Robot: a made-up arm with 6 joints.
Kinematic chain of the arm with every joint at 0, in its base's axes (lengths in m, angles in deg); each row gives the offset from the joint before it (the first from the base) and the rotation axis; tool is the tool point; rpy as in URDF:
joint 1: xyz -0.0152 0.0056 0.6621 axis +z
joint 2: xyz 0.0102 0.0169 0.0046 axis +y
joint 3: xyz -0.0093 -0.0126 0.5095 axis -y
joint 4: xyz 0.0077 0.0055 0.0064 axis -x
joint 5: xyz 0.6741 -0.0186 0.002 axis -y
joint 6: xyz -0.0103 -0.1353 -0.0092 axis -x
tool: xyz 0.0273 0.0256 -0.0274 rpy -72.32 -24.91 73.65
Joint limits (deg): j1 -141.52..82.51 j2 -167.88..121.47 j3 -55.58..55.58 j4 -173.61..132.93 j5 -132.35..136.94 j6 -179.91..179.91
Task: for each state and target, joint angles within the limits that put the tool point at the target. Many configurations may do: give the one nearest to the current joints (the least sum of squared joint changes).
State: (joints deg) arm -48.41 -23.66 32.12 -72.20 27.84 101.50
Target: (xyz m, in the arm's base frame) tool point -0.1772 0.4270 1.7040
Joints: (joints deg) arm -69.99 -52.38 55.58 -79.31 33.06 93.68
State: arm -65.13 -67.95 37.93 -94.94 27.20 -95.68
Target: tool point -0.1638 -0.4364 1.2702
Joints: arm -105.20 -25.43 -3.16 -85.91 27.48 -99.29
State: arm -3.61 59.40 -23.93 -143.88 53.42 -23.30
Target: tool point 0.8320 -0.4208 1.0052
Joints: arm -33.50 27.51 22.54 -148.57 52.34 -21.85
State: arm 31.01 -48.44 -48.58 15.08 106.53 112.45
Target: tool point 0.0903 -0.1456 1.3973
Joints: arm 14.38 -60.48 -21.48 9.92 106.21 114.59
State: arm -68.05 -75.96 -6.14 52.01 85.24 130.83
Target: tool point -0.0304 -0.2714 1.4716
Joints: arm -70.34 -39.63 -16.56 47.09 84.06 128.77
